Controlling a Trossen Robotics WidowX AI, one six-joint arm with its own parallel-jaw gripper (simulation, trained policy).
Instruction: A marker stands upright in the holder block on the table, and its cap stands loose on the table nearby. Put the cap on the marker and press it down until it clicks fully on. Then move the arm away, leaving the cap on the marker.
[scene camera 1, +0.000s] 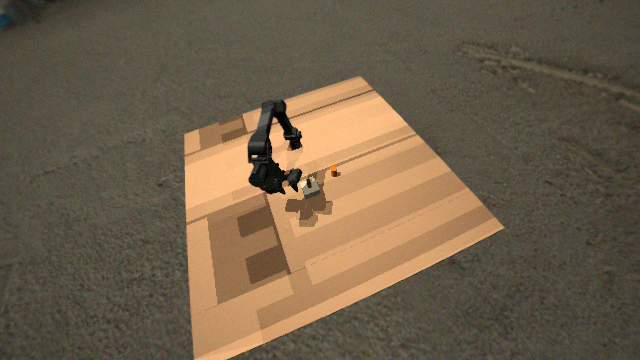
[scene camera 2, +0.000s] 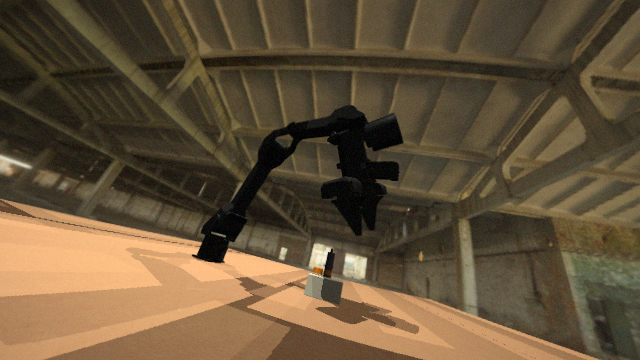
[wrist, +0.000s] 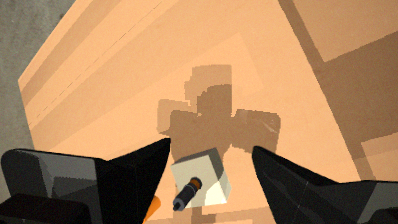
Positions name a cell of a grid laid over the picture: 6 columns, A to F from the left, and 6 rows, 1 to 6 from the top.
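Observation:
Scene camera 1 lets me see my gripper (scene camera 1: C4). In scene camera 2 I find my gripper (scene camera 2: D4) as well, and the wrist view also gives me a look at the gripper (wrist: D4).

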